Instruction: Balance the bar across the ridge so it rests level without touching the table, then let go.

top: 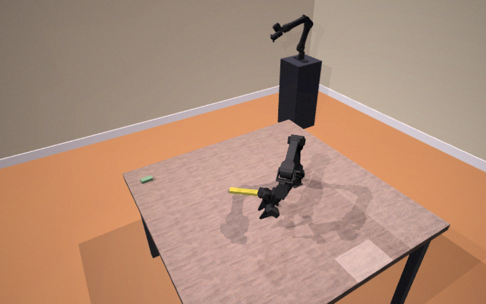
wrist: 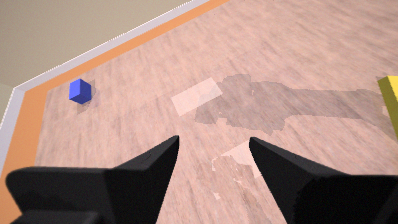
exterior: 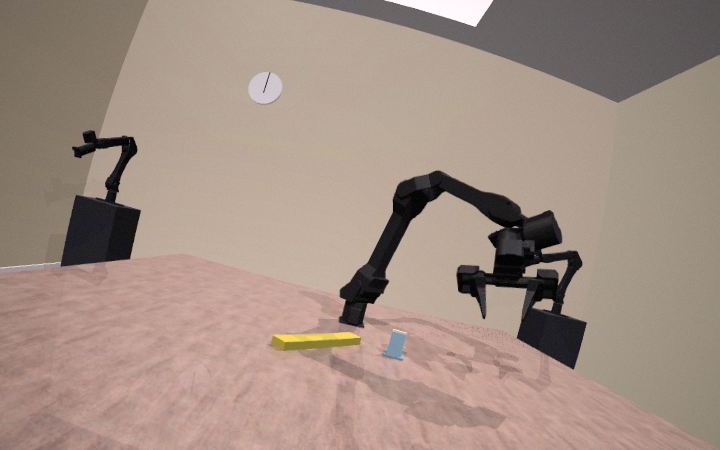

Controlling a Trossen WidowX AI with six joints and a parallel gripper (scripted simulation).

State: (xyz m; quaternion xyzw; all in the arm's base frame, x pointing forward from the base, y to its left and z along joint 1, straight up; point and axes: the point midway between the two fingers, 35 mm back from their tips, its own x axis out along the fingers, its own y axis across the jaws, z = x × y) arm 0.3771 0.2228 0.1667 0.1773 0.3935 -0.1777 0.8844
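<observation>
The bar is 12 cm behind my gripper tip, 29 cm to the right of it and 13 cm below it. Also, from my gripper tip: green block: 34 cm ahead, 72 cm to the right, 13 cm below.
</observation>
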